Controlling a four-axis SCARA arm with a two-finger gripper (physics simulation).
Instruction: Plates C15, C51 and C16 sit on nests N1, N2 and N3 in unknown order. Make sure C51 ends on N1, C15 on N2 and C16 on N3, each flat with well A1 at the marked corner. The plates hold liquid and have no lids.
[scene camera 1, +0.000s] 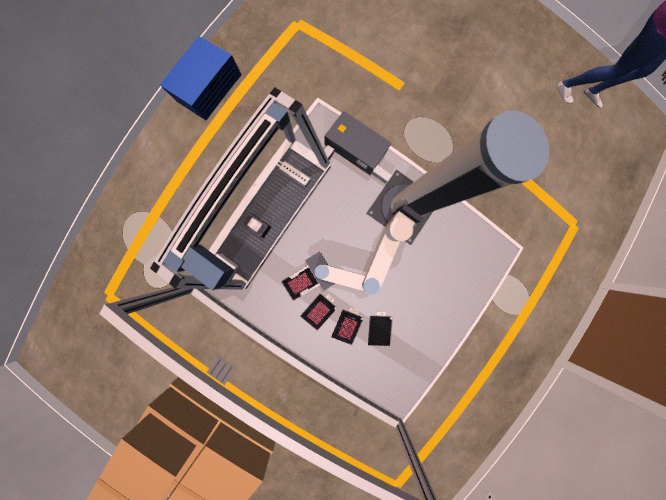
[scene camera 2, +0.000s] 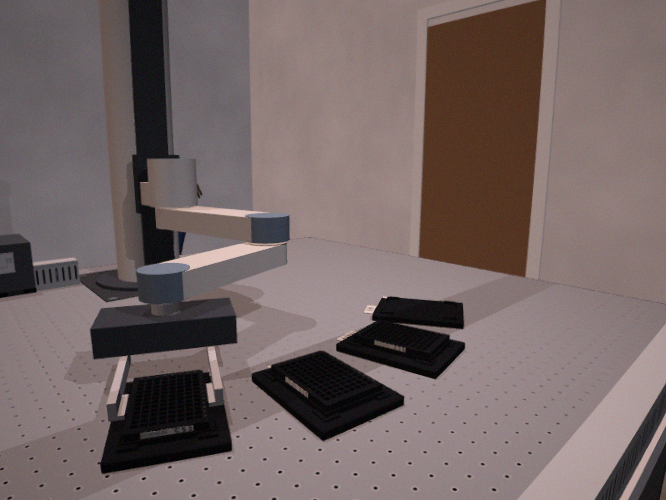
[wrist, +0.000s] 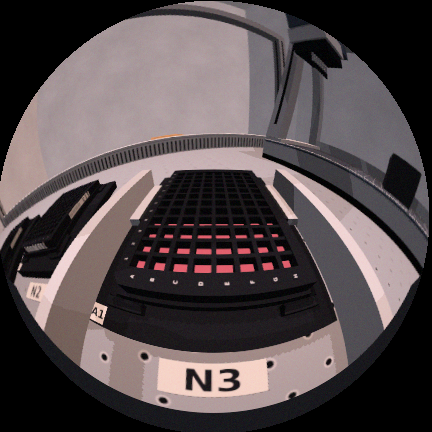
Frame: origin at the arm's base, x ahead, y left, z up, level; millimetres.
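Seen in the pictures: gripper, fingertip midpoint: (scene camera 1: 295, 286) (scene camera 2: 167, 404) (wrist: 213, 177).
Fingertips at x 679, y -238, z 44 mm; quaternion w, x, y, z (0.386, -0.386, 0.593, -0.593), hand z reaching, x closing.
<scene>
A point is followed by its place in that frame.
My gripper (scene camera 1: 300, 282) @(x 679, y -238, z 44 mm) (scene camera 2: 165, 400) @(x 679, y -238, z 44 mm) (wrist: 213, 177) @(x 679, y -238, z 44 mm) is shut on the plate at nest N3, one finger pad against each long side. This black plate (scene camera 2: 169, 390) @(x 641, y -219, z 39 mm) (wrist: 215, 240) @(x 623, y -214, z 39 mm) holds red liquid and sits flat on its nest (scene camera 2: 215, 441) @(x 745, y -217, z 25 mm) (wrist: 215, 332); its letter A end is beside the A1 mark at the near left in the wrist view. Its side label is too small to read surely. A second plate (scene camera 1: 318, 311) @(x 725, y -62, z 33 mm) (scene camera 2: 328, 376) @(x 732, y -52, z 35 mm) (wrist: 62, 212) @(x 709, y -81, z 38 mm) sits on N2, and a third plate (scene camera 1: 348, 326) @(x 701, y 115, z 38 mm) (scene camera 2: 403, 337) @(x 717, y 117, z 36 mm) on N1. Their names are unreadable.
A fourth black nest (scene camera 1: 379, 330) @(x 628, y 273, z 25 mm) (scene camera 2: 419, 311) @(x 640, y 265, z 25 mm) bears no plate, beyond N1. A gantry machine (scene camera 1: 220, 188) @(x 462, y -638, z 521 mm) stands along one table side, and a dark grey box (scene camera 1: 357, 141) @(x -107, y -397, z 128 mm) (scene camera 2: 13, 269) @(x -34, y -288, z 72 mm) near the arm's column (scene camera 1: 446, 177) @(x 58, y -48, z 683 mm). A person (scene camera 1: 618, 69) stands outside the yellow floor line.
</scene>
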